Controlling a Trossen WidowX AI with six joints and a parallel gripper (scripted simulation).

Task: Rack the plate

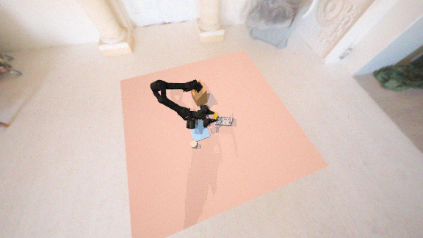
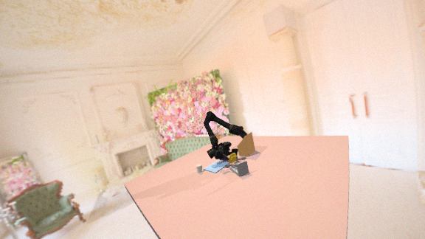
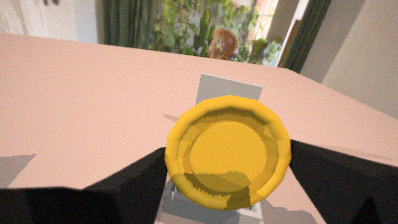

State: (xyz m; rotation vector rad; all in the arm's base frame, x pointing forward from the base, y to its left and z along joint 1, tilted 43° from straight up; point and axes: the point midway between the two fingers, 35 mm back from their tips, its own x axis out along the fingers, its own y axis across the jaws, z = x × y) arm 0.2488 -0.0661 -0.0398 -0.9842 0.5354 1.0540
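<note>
My gripper tip is 30 mm short of the dish rack, 50 mm to the right of it and 50 mm above it. Also, from my gripper tip: pale cup: 100 mm ahead, 240 mm to the right, 40 mm below; then light blue mat: 10 mm ahead, 150 mm to the right, 70 mm below; then yellow plate: 10 mm to the right.
</note>
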